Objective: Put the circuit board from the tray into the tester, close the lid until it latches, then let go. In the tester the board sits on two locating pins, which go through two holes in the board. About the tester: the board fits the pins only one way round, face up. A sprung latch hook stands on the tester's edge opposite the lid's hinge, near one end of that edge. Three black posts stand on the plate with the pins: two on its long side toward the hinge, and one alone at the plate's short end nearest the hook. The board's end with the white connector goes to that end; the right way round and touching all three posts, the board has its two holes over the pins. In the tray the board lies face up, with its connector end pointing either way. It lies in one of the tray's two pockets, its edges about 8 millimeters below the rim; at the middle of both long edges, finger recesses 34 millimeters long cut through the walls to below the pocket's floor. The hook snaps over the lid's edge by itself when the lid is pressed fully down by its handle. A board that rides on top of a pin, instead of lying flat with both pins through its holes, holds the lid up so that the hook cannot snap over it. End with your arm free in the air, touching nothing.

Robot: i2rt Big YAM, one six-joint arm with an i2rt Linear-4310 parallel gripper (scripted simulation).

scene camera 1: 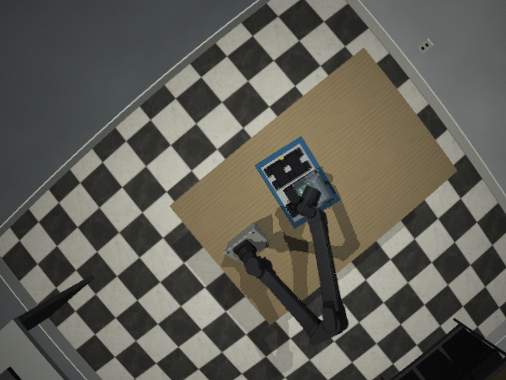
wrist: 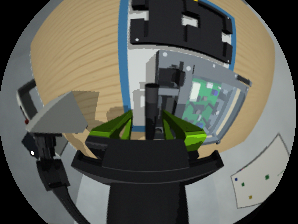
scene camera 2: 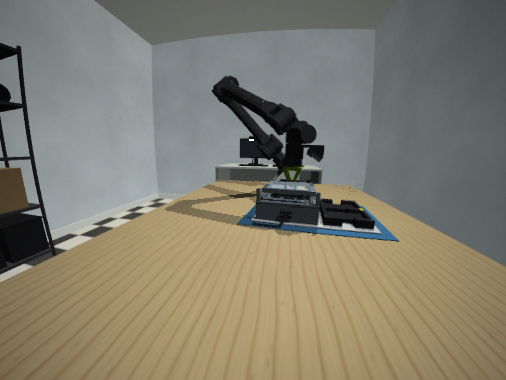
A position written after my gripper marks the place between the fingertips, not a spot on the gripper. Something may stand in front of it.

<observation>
In view: my gripper (wrist: 147, 113) and a lid (wrist: 212, 100).
</observation>
